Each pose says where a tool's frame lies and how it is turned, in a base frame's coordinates. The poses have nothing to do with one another.
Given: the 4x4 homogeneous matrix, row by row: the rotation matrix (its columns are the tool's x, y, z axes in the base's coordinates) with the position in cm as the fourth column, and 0 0 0 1 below. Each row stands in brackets.
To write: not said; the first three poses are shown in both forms.
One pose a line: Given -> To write
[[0.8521, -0.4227, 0.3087, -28.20], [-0.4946, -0.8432, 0.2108, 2.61], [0.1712, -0.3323, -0.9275, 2.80], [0, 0, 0, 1]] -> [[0.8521, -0.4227, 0.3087, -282.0], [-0.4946, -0.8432, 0.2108, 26.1], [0.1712, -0.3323, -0.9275, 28.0], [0, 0, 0, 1]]
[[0.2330, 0.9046, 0.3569, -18.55], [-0.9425, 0.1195, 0.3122, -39.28], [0.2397, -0.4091, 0.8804, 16.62], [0, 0, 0, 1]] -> [[0.2330, 0.9046, 0.3569, -185.5], [-0.9425, 0.1195, 0.3122, -392.8], [0.2397, -0.4091, 0.8804, 166.2], [0, 0, 0, 1]]
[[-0.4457, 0.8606, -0.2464, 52.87], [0.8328, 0.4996, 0.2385, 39.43], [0.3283, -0.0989, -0.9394, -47.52], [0, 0, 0, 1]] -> [[-0.4457, 0.8606, -0.2464, 528.7], [0.8328, 0.4996, 0.2385, 394.3], [0.3283, -0.0989, -0.9394, -475.2], [0, 0, 0, 1]]
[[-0.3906, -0.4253, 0.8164, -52.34], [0.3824, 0.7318, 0.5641, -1.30], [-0.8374, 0.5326, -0.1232, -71.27], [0, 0, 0, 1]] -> [[-0.3906, -0.4253, 0.8164, -523.4], [0.3824, 0.7318, 0.5641, -13.0], [-0.8374, 0.5326, -0.1232, -712.7], [0, 0, 0, 1]]
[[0.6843, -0.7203, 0.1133, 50.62], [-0.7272, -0.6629, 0.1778, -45.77], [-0.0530, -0.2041, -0.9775, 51.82], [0, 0, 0, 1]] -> [[0.6843, -0.7203, 0.1133, 506.2], [-0.7272, -0.6629, 0.1778, -457.7], [-0.0530, -0.2041, -0.9775, 518.2], [0, 0, 0, 1]]
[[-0.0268, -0.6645, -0.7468, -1.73], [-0.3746, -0.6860, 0.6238, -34.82], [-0.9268, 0.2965, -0.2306, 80.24], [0, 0, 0, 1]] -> [[-0.0268, -0.6645, -0.7468, -17.3], [-0.3746, -0.6860, 0.6238, -348.2], [-0.9268, 0.2965, -0.2306, 802.4], [0, 0, 0, 1]]
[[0.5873, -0.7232, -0.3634, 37.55], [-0.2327, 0.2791, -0.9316, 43.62], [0.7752, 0.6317, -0.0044, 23.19], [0, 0, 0, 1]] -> [[0.5873, -0.7232, -0.3634, 375.5], [-0.2327, 0.2791, -0.9316, 436.2], [0.7752, 0.6317, -0.0044, 231.9], [0, 0, 0, 1]]
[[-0.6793, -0.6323, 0.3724, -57.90], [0.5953, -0.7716, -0.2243, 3.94], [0.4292, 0.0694, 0.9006, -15.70], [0, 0, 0, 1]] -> [[-0.6793, -0.6323, 0.3724, -579.0], [0.5953, -0.7716, -0.2243, 39.4], [0.4292, 0.0694, 0.9006, -157.0], [0, 0, 0, 1]]
